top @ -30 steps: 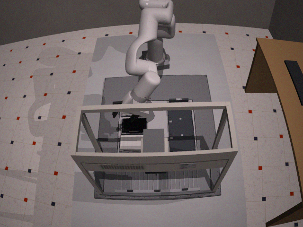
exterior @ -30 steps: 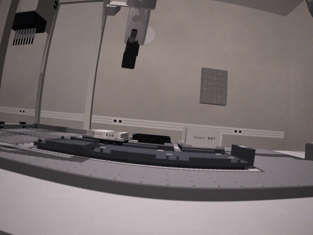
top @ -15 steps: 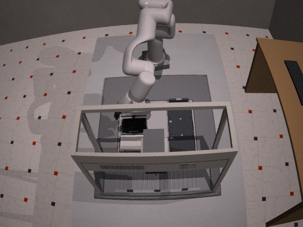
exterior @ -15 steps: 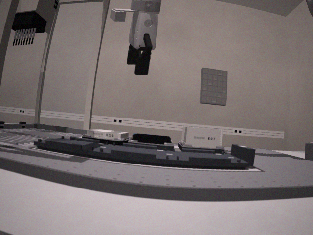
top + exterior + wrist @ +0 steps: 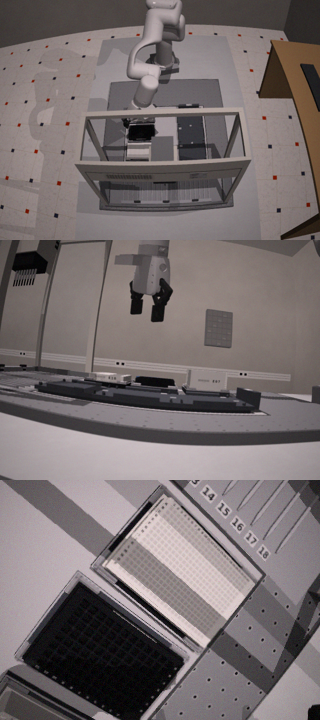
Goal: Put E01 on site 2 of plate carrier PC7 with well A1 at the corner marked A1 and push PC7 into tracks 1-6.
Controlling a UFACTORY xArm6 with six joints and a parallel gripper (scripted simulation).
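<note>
Right now my hand is 4 cm past the well plate E01, 2 cm to the right of it and 16 cm above it. Also, from my hand: nest S2: 4 cm behind, 2 cm to the left, 17 cm below; plate carrier PC7: 27 cm to the left, 16 cm below; pipetting head: 32 cm ahead, 11 cm to the left, 10 cm above.
</note>
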